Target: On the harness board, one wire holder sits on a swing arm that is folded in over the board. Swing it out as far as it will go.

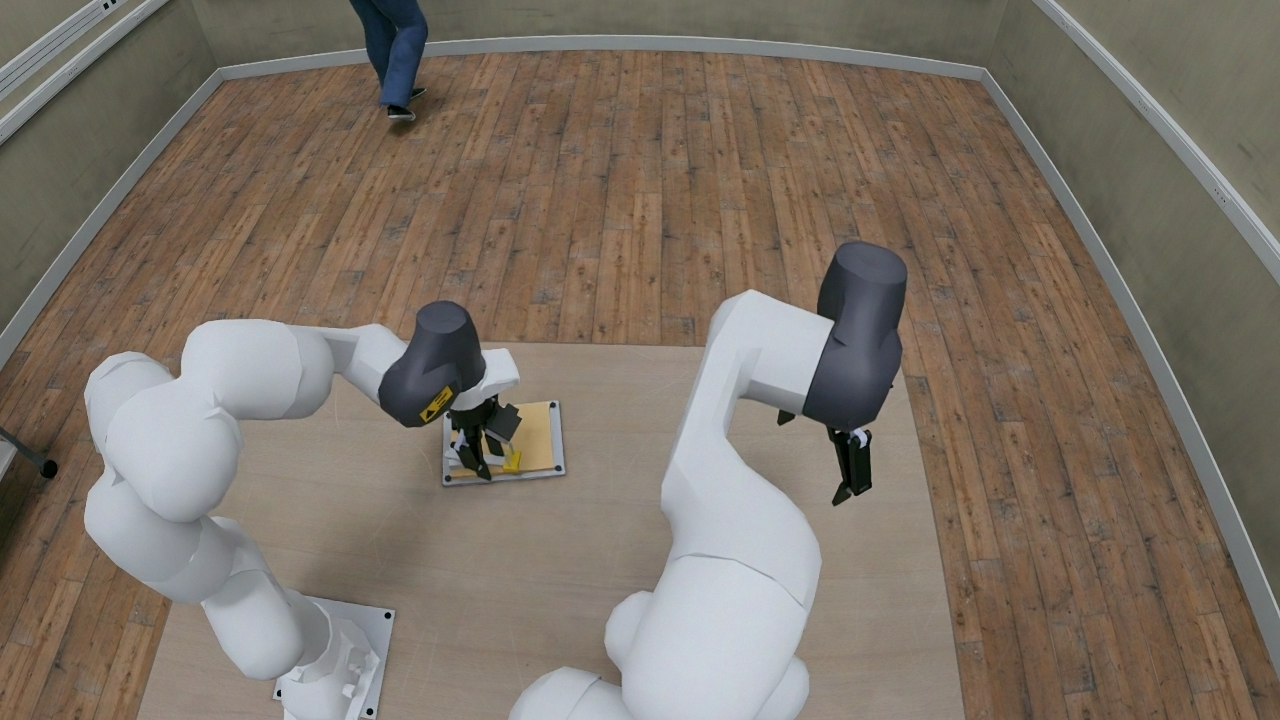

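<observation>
The harness board [558,438] lies left of centre, with a tan face and a pale rim dotted with dark spots. A small yellow part [511,462] stands near its lower edge, beside pale grey pieces partly hidden by the gripper. I cannot tell which part is the wire holder on the swing arm, nor its angle. My left gripper [489,462] is over the board's lower left part, close beside the yellow part, its fingers a little apart with nothing held. My right gripper [812,456] is far right of the board, open and empty, its fingers wide apart and partly hidden by the wrist.
The pale table top [572,555] carries the board and the left arm's base plate [380,626]. The right arm [742,501] stands between the board and the right gripper. A person in blue trousers [393,44] stands far back on the wooden floor [644,197].
</observation>
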